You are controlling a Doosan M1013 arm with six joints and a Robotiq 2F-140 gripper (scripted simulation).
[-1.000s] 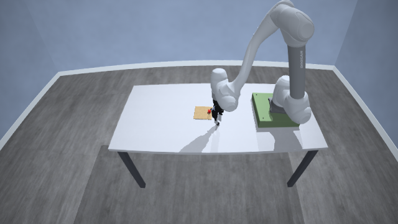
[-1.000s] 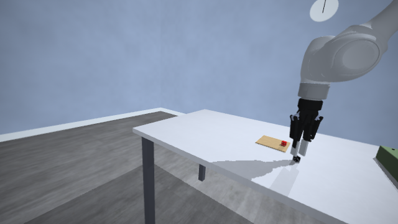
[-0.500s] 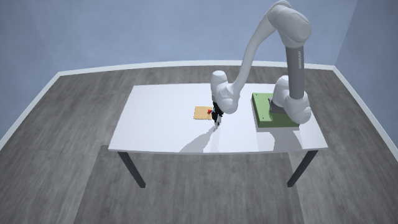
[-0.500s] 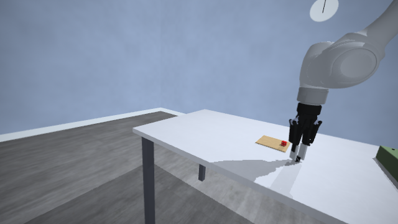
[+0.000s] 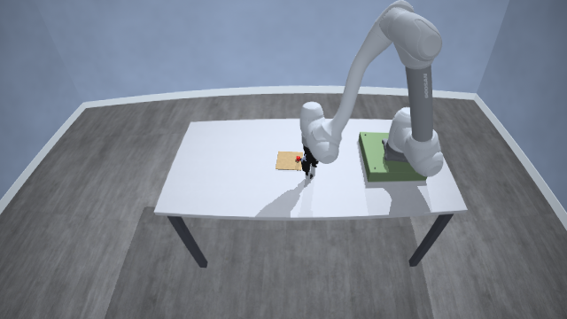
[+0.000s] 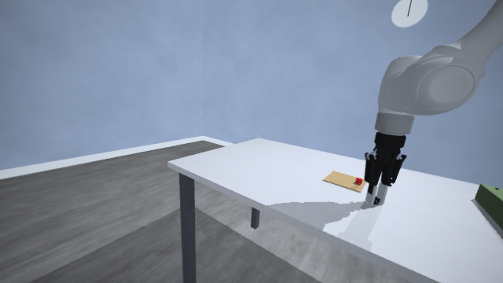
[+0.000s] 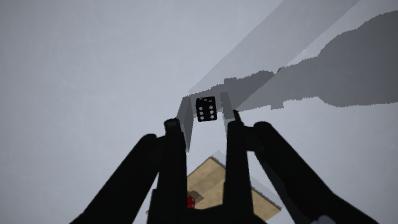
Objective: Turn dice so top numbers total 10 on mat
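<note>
My gripper is now 2 cm above the black die. Round my hand: blue die 5 cm ahead, 27 cm to the right, 2 cm below; then tan mat 13 cm ahead, 11 cm to the right, 3 cm below; then red die 8 cm ahead, 11 cm to the right, 2 cm below.
</note>
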